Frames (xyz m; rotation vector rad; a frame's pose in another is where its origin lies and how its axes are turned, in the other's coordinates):
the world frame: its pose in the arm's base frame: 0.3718 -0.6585 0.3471 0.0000 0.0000 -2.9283
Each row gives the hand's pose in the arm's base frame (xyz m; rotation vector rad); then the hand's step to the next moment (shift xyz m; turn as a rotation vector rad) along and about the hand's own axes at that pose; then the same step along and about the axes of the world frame.
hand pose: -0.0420 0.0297 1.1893 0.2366 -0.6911 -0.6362
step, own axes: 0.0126 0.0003 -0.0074 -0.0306 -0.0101 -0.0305
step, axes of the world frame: -0.0106 0.0100 0.0011 0.0004 -0.0112 -0.0429
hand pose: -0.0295 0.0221 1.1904 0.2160 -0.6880 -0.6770
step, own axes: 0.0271 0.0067 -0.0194 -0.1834 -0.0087 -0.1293
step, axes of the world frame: -0.0280 0.0192 0.0018 0.0021 -0.1095 -0.1960
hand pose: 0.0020 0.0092 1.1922 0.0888 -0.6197 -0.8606
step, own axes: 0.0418 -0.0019 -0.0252 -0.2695 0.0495 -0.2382
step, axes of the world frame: -0.0245 0.0423 -0.0015 -0.0710 -0.1786 -0.3080
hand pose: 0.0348 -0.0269 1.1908 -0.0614 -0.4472 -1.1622
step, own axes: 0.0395 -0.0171 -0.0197 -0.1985 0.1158 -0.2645
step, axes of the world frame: 0.0066 0.0464 -0.0064 -0.1503 -0.1183 -0.2936
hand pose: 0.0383 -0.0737 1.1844 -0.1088 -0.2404 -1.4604
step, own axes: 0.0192 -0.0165 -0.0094 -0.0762 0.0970 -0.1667
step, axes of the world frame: 0.0182 0.0191 -0.0060 -0.1129 -0.0248 -0.1722
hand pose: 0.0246 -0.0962 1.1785 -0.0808 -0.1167 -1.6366
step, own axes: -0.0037 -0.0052 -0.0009 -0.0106 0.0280 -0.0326
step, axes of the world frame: 0.0040 -0.0048 -0.0015 -0.0296 0.0017 -0.0329
